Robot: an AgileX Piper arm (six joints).
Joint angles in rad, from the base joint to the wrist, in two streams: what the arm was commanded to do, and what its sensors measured. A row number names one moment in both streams.
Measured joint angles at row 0:
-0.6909 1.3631 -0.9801 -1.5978 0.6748 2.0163
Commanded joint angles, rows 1 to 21:
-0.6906 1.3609 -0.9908 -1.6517 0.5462 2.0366
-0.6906 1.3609 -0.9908 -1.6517 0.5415 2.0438
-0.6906 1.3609 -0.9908 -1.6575 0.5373 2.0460
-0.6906 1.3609 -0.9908 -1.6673 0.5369 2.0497
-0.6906 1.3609 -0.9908 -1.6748 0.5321 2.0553
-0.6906 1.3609 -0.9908 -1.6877 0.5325 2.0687
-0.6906 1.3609 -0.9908 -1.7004 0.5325 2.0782
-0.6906 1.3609 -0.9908 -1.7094 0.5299 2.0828
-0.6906 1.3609 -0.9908 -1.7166 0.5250 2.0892
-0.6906 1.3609 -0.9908 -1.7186 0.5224 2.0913
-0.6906 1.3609 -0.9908 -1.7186 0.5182 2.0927
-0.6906 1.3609 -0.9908 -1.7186 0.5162 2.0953
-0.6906 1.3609 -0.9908 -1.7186 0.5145 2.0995
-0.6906 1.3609 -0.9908 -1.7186 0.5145 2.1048
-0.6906 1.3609 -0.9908 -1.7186 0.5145 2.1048
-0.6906 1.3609 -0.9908 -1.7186 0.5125 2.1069
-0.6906 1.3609 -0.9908 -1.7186 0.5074 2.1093
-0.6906 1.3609 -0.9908 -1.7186 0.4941 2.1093
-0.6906 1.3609 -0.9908 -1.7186 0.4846 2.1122
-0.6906 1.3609 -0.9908 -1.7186 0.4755 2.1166
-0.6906 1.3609 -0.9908 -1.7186 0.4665 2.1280
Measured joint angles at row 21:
-0.6928 1.3567 -0.9801 -1.6757 0.6183 2.0989
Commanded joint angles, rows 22 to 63:
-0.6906 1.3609 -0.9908 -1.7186 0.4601 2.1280
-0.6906 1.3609 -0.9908 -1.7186 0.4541 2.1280
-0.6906 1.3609 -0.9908 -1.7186 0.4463 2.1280
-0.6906 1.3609 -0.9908 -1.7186 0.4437 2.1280
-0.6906 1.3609 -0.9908 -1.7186 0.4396 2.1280
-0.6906 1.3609 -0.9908 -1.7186 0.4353 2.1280
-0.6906 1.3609 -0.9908 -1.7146 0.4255 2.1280
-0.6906 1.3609 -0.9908 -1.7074 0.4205 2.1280
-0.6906 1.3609 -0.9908 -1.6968 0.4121 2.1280
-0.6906 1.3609 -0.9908 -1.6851 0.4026 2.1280
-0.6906 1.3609 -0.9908 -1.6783 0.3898 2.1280
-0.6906 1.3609 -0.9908 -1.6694 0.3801 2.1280
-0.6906 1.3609 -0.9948 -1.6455 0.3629 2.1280
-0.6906 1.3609 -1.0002 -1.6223 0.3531 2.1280
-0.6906 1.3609 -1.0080 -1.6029 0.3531 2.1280
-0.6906 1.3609 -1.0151 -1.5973 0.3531 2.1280
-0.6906 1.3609 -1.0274 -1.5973 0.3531 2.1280
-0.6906 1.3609 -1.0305 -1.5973 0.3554 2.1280
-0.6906 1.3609 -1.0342 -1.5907 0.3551 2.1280
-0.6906 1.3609 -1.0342 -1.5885 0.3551 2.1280
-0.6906 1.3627 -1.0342 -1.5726 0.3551 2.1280
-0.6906 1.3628 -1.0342 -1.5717 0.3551 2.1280
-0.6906 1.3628 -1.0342 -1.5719 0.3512 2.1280
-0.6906 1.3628 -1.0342 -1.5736 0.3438 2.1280
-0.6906 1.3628 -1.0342 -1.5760 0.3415 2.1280
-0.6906 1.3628 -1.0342 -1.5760 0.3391 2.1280
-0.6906 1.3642 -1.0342 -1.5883 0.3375 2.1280
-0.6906 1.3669 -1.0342 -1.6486 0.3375 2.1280
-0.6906 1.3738 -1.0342 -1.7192 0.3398 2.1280
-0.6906 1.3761 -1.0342 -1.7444 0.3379 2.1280
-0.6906 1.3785 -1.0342 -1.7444 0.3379 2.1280
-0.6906 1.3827 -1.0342 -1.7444 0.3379 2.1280
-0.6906 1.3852 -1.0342 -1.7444 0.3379 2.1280
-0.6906 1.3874 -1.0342 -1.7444 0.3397 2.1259
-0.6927 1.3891 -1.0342 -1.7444 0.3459 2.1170
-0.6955 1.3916 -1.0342 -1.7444 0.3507 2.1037
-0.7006 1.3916 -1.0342 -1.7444 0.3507 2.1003
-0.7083 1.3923 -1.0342 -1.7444 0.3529 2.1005
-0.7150 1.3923 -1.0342 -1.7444 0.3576 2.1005
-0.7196 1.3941 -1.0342 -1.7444 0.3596 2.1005
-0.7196 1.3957 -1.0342 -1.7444 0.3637 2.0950
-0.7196 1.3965 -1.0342 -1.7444 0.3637 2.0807
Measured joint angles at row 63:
-0.7061 1.3908 -1.0255 -1.7061 0.3634 2.1038
